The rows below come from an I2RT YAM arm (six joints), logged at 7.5 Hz.
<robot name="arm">
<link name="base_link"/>
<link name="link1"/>
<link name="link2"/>
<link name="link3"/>
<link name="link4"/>
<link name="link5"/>
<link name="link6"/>
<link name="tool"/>
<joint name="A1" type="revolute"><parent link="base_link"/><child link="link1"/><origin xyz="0.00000 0.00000 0.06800" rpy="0.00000 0.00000 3.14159"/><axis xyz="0 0 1"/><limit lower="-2.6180" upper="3.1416"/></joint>
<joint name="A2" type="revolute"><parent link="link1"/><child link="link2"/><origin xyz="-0.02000 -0.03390 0.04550" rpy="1.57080 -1.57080 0.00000"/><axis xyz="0 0 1"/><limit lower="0.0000" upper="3.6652"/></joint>
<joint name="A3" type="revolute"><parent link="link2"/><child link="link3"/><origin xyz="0.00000 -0.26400 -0.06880" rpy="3.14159 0.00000 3.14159"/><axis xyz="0 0 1"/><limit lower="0.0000" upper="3.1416"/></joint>
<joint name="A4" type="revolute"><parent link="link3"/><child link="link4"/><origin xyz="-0.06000 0.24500 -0.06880" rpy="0.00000 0.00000 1.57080"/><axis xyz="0 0 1"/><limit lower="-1.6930" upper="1.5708"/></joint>
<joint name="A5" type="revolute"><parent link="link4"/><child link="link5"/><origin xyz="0.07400 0.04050 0.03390" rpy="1.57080 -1.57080 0.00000"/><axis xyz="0 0 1"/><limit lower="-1.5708" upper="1.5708"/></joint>
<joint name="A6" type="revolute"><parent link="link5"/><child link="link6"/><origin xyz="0.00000 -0.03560 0.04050" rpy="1.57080 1.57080 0.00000"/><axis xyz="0 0 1"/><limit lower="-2.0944" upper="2.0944"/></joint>
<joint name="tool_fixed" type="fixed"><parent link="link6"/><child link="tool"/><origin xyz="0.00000 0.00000 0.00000" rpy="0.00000 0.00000 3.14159"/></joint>
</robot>
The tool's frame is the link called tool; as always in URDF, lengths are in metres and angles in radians.
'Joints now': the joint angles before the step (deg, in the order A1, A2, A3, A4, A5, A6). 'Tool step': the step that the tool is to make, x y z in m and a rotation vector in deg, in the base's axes. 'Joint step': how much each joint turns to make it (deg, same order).
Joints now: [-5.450, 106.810, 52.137, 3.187, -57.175, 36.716]
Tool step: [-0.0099, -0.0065, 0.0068, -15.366, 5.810, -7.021]
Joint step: [-0.078, -3.552, 1.325, -12.947, 17.007, -4.903]
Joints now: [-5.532, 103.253, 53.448, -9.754, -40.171, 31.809]
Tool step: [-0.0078, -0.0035, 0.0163, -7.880, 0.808, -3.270]
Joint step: [0.006, -4.078, 0.326, -5.265, 8.498, -1.388]
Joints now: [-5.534, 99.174, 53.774, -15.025, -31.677, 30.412]
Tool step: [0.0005, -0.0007, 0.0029, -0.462, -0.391, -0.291]
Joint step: [-0.069, -0.364, 0.271, -0.211, 0.476, -0.020]
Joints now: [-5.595, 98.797, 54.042, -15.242, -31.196, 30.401]
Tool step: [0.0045, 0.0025, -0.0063, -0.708, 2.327, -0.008]
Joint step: [0.605, 2.043, 1.392, -1.546, 1.101, 0.107]
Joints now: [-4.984, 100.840, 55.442, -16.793, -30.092, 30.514]
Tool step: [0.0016, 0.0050, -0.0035, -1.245, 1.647, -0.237]
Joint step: [1.044, 0.894, 0.586, -0.950, 1.803, 0.589]
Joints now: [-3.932, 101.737, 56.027, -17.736, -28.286, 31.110]
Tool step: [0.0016, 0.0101, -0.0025, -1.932, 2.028, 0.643]
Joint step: [1.963, 0.895, 1.001, -1.875, 2.405, 0.346]
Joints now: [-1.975, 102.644, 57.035, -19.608, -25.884, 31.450]
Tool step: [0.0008, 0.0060, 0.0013, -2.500, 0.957, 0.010]
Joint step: [1.295, 0.101, 0.823, -1.561, 2.827, 0.143]
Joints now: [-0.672, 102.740, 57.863, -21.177, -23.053, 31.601]
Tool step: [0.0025, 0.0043, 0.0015, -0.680, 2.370, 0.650]
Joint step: [0.796, 0.933, 2.089, -3.578, 0.694, -0.143]
